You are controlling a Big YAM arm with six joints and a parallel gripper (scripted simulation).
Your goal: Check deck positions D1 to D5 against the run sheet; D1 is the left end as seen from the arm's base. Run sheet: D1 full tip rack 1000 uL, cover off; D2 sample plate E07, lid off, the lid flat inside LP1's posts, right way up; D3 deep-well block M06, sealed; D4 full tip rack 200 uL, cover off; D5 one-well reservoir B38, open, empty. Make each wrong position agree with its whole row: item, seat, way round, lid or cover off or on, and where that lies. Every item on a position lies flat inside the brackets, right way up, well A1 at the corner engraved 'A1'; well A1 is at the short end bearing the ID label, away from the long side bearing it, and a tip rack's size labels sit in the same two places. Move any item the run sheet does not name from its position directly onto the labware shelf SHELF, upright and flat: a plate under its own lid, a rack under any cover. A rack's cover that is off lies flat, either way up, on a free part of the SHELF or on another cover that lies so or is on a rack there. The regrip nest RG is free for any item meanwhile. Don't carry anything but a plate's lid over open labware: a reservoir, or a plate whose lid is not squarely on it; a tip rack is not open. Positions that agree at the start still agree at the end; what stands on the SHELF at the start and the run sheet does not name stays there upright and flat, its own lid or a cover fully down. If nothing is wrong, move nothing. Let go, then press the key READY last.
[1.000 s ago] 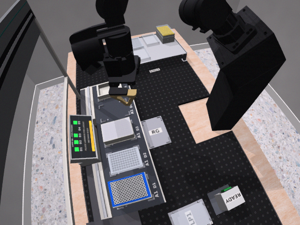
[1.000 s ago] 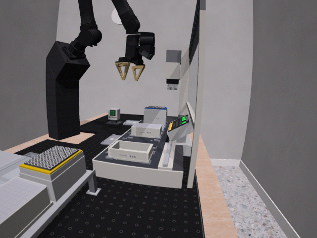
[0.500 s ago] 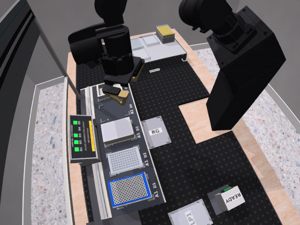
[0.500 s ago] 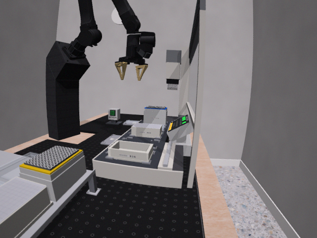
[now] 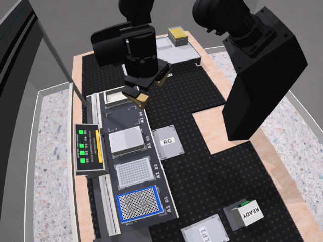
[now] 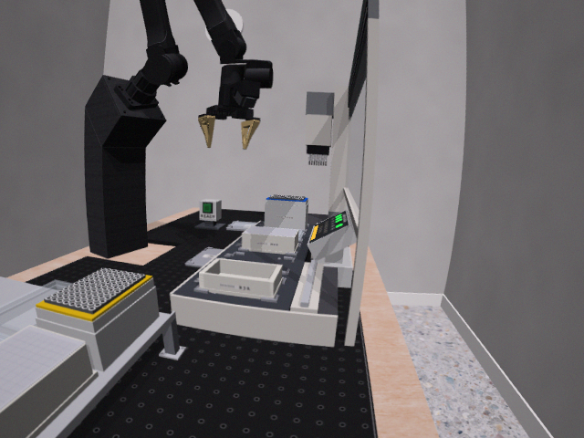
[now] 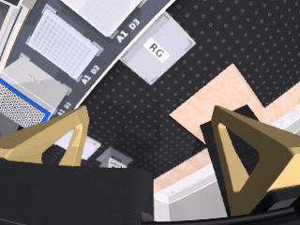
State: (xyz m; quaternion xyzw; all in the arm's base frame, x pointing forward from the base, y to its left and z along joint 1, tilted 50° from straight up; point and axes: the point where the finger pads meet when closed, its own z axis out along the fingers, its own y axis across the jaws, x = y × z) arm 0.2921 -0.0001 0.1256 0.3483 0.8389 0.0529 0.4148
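Now: the yellow-rimmed tip rack 460 mm to the right of my hand, 200 mm below it and 60 mm behind it. Also, from my hand: blue-rimmed tip rack 230 mm to the left, 180 mm below, 140 mm ahead; then regrip nest 300 mm below, 40 mm behind, 20 mm to the left; then clear well plate 240 mm below, 130 mm ahead, 110 mm to the left.
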